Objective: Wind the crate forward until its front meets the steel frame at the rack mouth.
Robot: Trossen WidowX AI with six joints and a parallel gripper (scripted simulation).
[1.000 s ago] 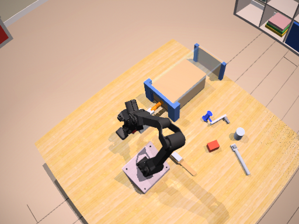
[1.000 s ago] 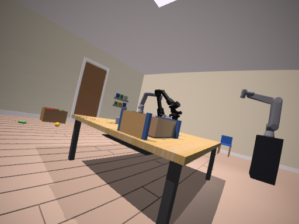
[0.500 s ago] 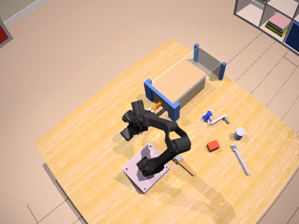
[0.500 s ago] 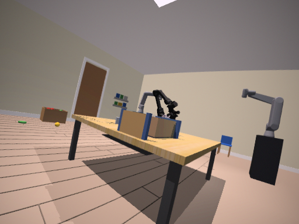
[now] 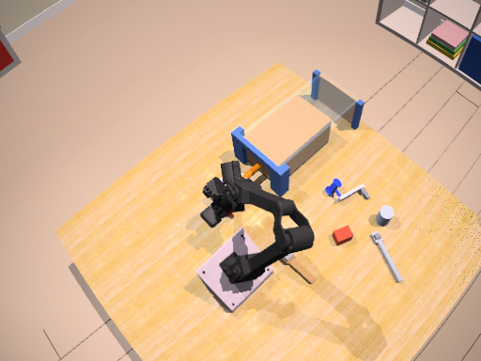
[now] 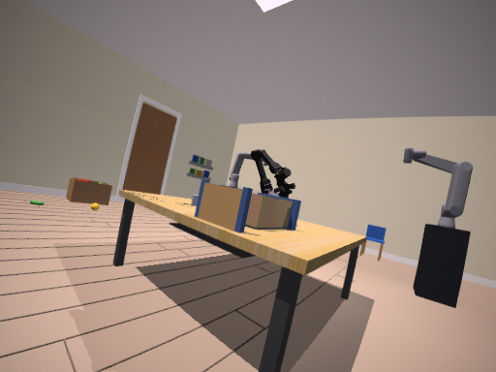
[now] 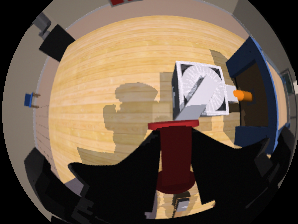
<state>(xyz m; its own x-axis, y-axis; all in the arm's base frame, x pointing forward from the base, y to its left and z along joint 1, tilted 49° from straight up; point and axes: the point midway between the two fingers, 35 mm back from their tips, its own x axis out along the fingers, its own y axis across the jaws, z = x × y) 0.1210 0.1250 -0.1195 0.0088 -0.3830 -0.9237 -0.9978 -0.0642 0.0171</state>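
Now: the red knob 2 cm to the right of my gripper tip. Round my gripper tip: blue steel frame: 22 cm ahead, 6 cm to the left, 3 cm below; then winch: 5 cm ahead, 5 cm to the left, 10 cm below; then crank handle: 2 cm ahead, 1 cm to the left, 3 cm below.
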